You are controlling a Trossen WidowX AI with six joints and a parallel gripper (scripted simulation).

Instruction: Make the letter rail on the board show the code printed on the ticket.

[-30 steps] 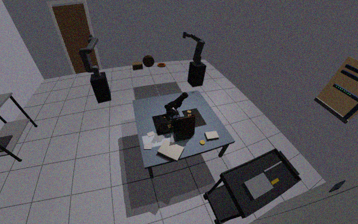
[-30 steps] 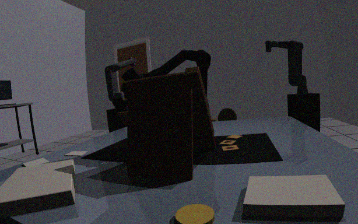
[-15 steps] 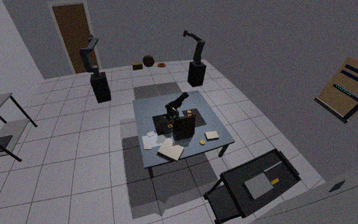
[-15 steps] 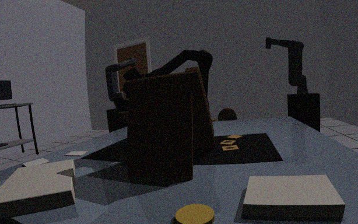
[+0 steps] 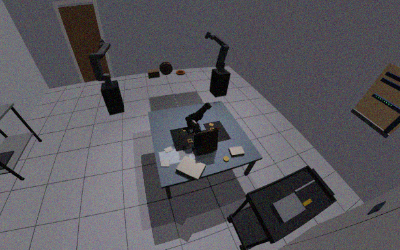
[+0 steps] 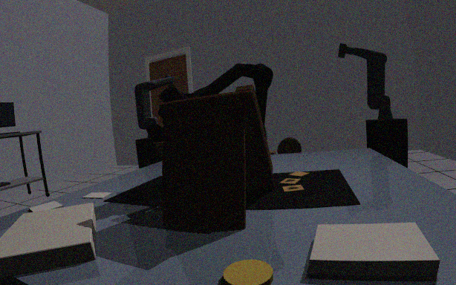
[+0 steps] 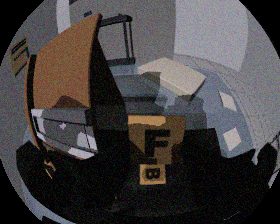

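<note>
Now: the white printed slip 150 mm to the left of my gripper tip, 80 mm below it and 40 mm behind it. Round my gripper tip: black mat (180 mm to the left, 150 mm below, 120 mm behind); tan letter tile (right at my gripper tip); pale block (490 mm to the left, 360 mm ahead, 140 mm below).
</note>
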